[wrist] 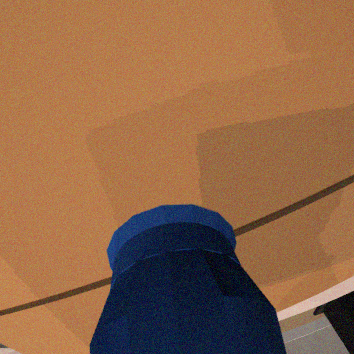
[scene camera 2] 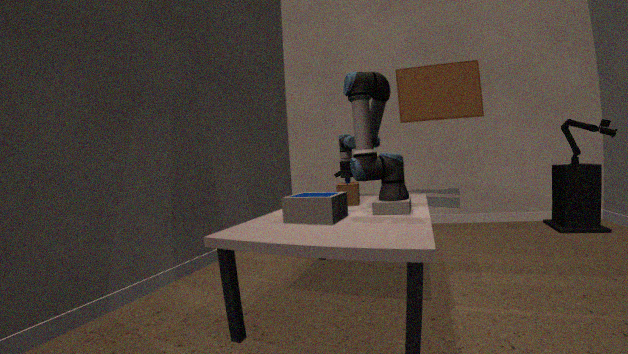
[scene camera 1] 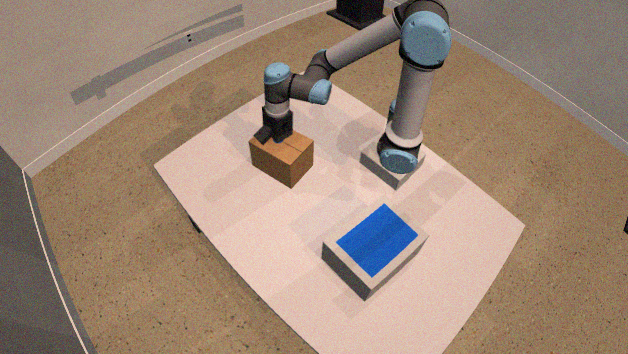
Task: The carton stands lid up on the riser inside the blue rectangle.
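Where they show: hand, tool point: (wrist: 174,231); arm's base, link origin: (scene camera 2: 393,199).
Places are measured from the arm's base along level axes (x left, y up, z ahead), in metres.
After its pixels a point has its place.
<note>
The brown carton (scene camera 1: 272,162) @(z 0.388, x -0.219, y 0.026 m) (scene camera 2: 353,196) @(z 0.271, x -0.172, y -0.007 m) stands lid up on the table, at the left in scene camera 1 and behind the riser in scene camera 2. Its lid (wrist: 100,65) fills most of the wrist view, with a dark seam across it. My suction gripper (scene camera 1: 278,141) @(z 0.333, x -0.260, y 0.057 m) (scene camera 2: 347,181) (wrist: 171,245) points straight down, and its blue cup is pressed on the lid near the middle of the seam. The contact face is hidden under the cup. The grey riser (scene camera 1: 345,270) @(z 0.459, x 0.218, y 0.018 m) (scene camera 2: 308,210) @(z 0.321, x 0.317, y -0.002 m) stands apart from the carton, with the blue rectangle (scene camera 1: 377,239) @(z 0.338, x 0.215, y 0.056 m) (scene camera 2: 316,194) @(z 0.328, x 0.212, y 0.056 m) on its top.
The pale table (scene camera 1: 240,220) @(z 0.579, x -0.152, y -0.064 m) (scene camera 2: 320,241) @(z 0.160, x 0.549, y -0.064 m) carries everything. The arm's base stands on a grey block (scene camera 1: 376,167) @(z 0.099, x -0.007, y -0.024 m) (scene camera 2: 391,207) @(z -0.002, x 0.087, y -0.028 m) beside the carton and riser. A black pedestal (scene camera 2: 576,197) with a small arm and a brown wall board (scene camera 2: 440,91) are in the background.
</note>
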